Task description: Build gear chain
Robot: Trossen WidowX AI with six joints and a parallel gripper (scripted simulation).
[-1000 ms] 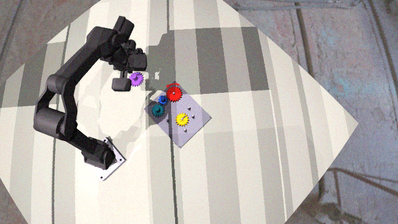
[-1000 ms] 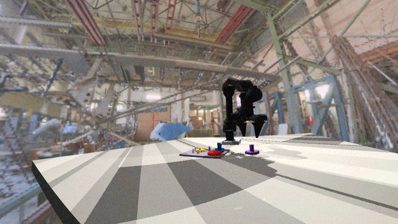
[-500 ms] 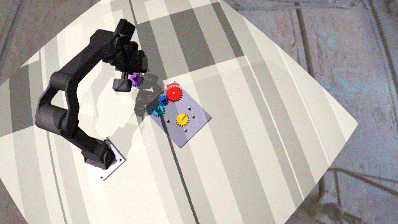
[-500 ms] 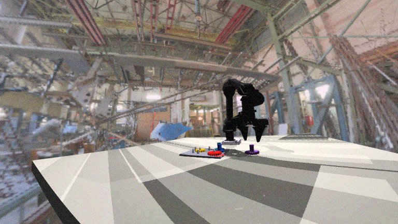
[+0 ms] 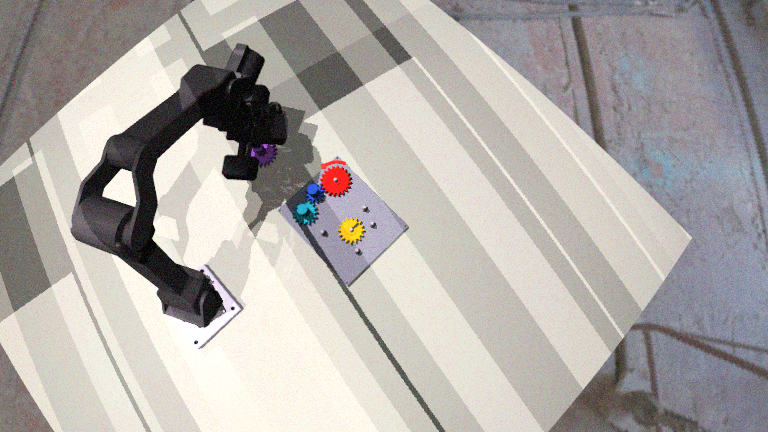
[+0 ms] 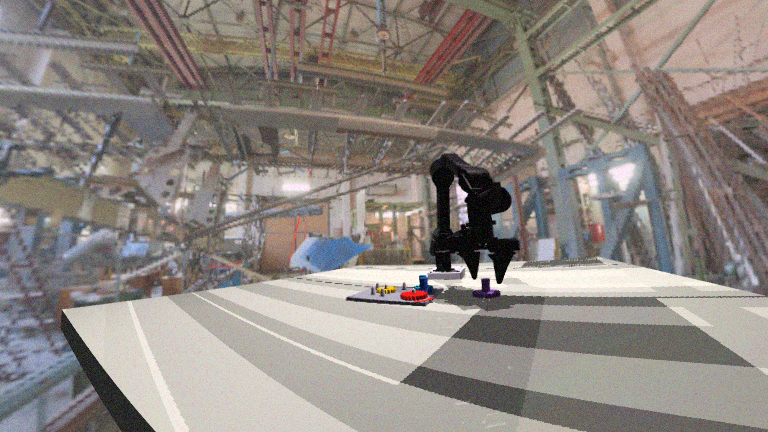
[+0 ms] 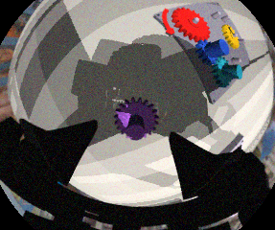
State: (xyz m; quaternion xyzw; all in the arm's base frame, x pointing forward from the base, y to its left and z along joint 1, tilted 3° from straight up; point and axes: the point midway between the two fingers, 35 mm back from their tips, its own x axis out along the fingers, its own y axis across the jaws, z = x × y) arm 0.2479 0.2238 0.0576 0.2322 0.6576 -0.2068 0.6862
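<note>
Right now my gripper tip is 170 mm to the left of the teal gear, 10 mm short of it and 10 mm above it. The rest, counted from my gripper tip: red gear: 150 mm to the right, 100 mm ahead, 20 mm below; purple gear: 20 mm below; blue gear: 140 mm to the right, 50 mm ahead, 10 mm below.
</note>
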